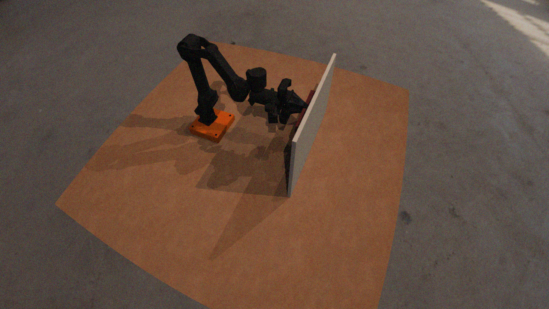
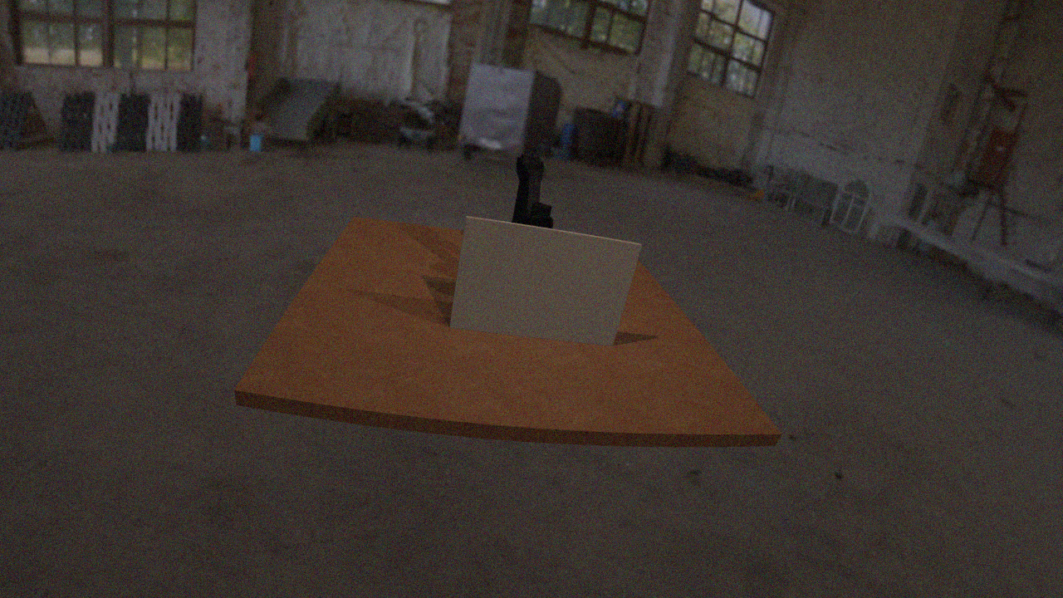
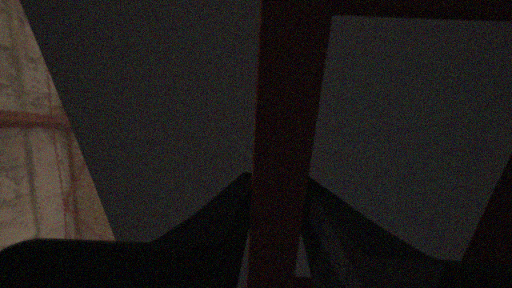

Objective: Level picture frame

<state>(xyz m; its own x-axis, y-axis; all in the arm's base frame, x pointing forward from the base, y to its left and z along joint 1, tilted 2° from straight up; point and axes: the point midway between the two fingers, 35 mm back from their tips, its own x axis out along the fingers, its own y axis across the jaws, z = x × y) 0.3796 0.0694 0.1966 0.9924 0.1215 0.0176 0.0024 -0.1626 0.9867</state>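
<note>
Now: the dark red picture frame 50 mm below my gripper tip. The rest, counted from my gripper tip: white wall panel: 60 mm below, 10 mm to the left, 10 mm ahead.
</note>
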